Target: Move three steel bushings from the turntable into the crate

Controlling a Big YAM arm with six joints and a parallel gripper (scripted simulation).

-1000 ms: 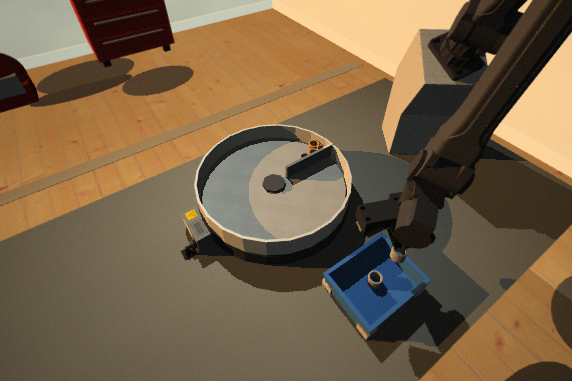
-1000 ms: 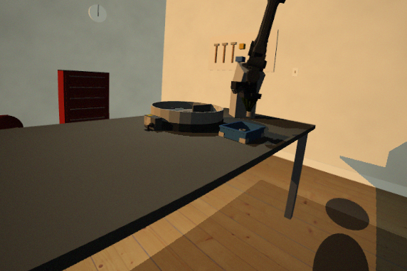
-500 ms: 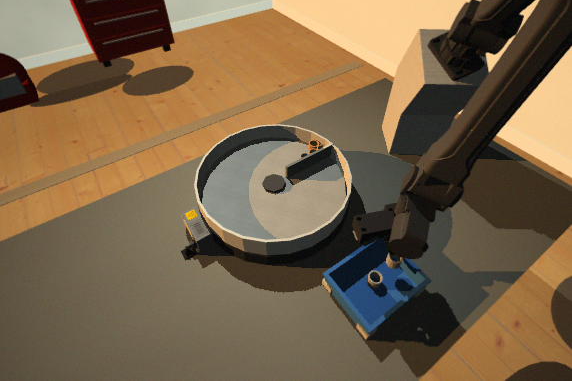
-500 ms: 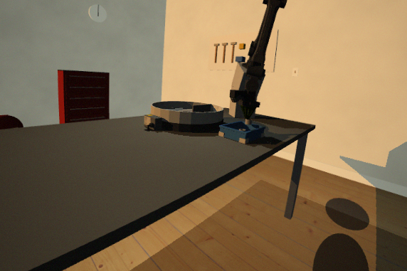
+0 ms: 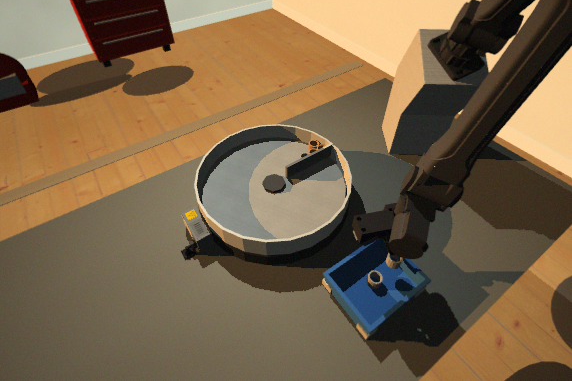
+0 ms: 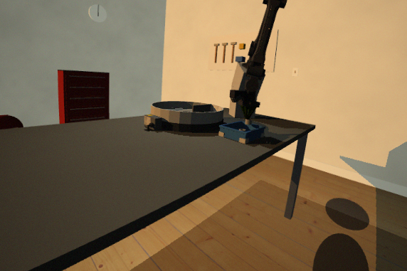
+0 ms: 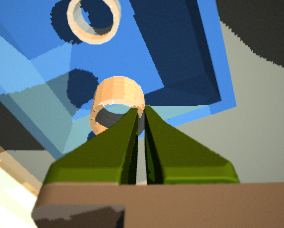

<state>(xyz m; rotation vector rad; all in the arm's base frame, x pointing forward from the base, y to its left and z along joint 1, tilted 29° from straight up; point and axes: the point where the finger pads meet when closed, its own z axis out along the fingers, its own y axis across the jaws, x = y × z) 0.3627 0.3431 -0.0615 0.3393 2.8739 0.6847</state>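
Right now the blue crate is 60 mm ahead of my hand, 50 mm below it and 30 mm to the left of it. Round my hand: round turntable: 310 mm to the right, 170 mm ahead, 30 mm below.
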